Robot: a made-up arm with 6 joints.
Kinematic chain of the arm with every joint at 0, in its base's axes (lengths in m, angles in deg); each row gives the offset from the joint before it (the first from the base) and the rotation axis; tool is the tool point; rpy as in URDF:
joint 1: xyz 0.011 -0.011 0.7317 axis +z
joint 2: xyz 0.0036 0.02 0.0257 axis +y
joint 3: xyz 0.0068 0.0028 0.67 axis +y
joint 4: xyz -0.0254 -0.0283 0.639 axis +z
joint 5: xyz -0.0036 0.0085 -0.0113 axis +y
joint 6: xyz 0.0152 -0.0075 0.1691 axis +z
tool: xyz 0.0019 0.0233 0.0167 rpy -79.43 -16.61 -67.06
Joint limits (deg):
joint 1: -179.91..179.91
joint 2: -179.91..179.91
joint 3: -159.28..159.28
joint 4: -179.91..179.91
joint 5: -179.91..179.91
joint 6: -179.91..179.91
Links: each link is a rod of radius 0.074 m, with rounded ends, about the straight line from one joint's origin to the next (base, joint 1, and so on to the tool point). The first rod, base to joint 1, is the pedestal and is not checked.
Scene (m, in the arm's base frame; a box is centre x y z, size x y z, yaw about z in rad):
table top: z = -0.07
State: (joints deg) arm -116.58 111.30 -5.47 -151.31 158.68 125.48
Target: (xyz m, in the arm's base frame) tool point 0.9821 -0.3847 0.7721
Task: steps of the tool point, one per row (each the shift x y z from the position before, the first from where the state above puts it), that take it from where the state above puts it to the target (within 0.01 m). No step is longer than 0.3 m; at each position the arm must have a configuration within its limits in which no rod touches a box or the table.
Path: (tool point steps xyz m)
1: 0.2449 -0.0974 0.0453
2: 0.2617 -0.0326 0.0449
3: 0.2609 0.0342 0.0445
4: 0.2424 0.0981 0.0435
5: 0.2084 0.1546 0.0426
6: 0.1613 0.1998 0.0411
7: 0.1046 0.2307 0.0398

